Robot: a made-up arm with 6 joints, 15 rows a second.
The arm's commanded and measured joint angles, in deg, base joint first. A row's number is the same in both.
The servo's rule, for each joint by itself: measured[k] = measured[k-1] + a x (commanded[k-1-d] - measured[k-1]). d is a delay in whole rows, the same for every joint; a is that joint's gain. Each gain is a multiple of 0.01, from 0.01 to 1. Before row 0 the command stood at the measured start. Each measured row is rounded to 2 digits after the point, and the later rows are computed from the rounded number. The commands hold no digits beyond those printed.
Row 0, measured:
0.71 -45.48 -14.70 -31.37 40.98 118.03
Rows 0 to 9, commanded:
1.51 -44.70 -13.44 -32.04 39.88 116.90
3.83 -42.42 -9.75 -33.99 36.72 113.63
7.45 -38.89 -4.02 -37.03 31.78 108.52
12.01 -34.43 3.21 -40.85 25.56 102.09
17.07 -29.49 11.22 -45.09 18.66 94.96
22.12 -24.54 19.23 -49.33 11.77 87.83
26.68 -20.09 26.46 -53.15 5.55 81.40
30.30 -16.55 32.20 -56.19 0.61 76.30
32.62 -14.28 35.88 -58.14 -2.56 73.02
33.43 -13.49 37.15 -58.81 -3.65 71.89
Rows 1 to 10, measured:
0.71 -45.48 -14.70 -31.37 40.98 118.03
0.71 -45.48 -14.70 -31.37 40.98 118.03
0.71 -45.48 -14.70 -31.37 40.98 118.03
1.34 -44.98 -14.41 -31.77 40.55 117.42
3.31 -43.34 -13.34 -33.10 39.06 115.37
6.58 -40.49 -11.20 -35.46 36.22 111.67
10.87 -36.61 -7.89 -38.69 32.06 106.50
15.77 -32.05 -3.49 -42.53 26.83 100.27
20.79 -27.24 1.74 -46.61 20.96 93.55
25.44 -22.66 7.43 -50.53 14.95 86.99
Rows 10 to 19, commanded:
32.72 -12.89 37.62 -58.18 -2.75 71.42
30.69 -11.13 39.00 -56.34 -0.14 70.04
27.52 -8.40 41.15 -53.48 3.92 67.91
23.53 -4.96 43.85 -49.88 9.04 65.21
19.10 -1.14 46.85 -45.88 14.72 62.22
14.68 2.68 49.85 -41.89 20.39 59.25
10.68 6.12 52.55 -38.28 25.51 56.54
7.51 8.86 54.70 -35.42 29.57 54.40
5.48 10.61 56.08 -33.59 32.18 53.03
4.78 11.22 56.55 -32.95 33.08 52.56
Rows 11 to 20, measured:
29.28 -18.75 13.13 -53.93 9.36 81.22
31.92 -15.89 18.36 -56.46 4.71 76.79
33.11 -14.35 22.68 -57.87 1.45 74.14
32.80 -13.42 26.12 -58.06 -0.19 72.67
31.13 -11.95 29.08 -57.03 -0.17 71.25
28.28 -9.68 31.86 -54.90 1.43 69.45
24.53 -6.66 34.62 -51.89 4.40 67.16
20.24 -3.13 37.43 -48.28 8.42 64.49
15.85 0.59 40.29 -44.45 13.09 61.66
11.77 4.13 43.11 -40.75 17.93 58.90

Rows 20 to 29, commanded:
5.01 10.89 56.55 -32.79 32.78 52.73
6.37 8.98 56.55 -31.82 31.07 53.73
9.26 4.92 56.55 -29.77 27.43 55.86
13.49 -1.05 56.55 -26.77 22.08 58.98
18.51 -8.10 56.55 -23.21 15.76 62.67
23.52 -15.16 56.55 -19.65 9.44 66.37
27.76 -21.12 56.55 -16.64 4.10 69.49
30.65 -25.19 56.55 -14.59 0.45 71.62
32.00 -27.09 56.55 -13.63 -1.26 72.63
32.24 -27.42 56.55 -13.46 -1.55 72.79
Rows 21 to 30, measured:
8.40 7.16 45.78 -37.55 22.47 56.47
6.09 9.37 48.15 -35.17 26.26 54.61
5.06 10.55 50.08 -33.84 28.92 53.50
5.02 10.77 51.57 -33.21 30.43 53.08
6.09 9.62 52.72 -32.38 30.68 53.43
8.59 6.61 53.60 -30.81 29.41 54.74
12.46 1.71 54.28 -28.39 26.55 57.03
17.24 -4.57 54.80 -25.28 22.34 60.08
22.20 -11.35 55.20 -21.90 17.31 63.48
26.59 -17.60 55.51 -18.74 12.16 66.73

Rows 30 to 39, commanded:
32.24 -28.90 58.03 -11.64 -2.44 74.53
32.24 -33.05 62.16 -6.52 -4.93 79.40
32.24 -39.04 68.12 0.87 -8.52 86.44
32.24 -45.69 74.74 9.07 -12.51 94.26
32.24 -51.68 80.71 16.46 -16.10 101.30
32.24 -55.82 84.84 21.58 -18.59 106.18
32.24 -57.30 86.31 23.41 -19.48 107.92
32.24 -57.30 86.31 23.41 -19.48 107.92
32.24 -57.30 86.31 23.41 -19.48 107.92
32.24 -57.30 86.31 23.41 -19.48 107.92
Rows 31 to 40, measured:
29.80 -22.46 55.75 -16.25 7.59 69.37
31.54 -25.42 55.93 -14.68 4.14 71.13
32.09 -26.70 56.07 -13.95 1.92 72.03
32.21 -28.11 56.52 -12.56 0.22 73.38
32.23 -31.27 57.82 -8.94 -1.79 76.63
32.24 -36.24 60.19 -3.05 -4.41 81.93
32.24 -42.29 63.54 4.22 -7.57 88.59
32.24 -48.30 67.49 11.56 -10.90 95.45
32.24 -53.11 71.48 17.57 -13.90 101.24
32.24 -55.79 74.89 21.07 -16.08 104.85

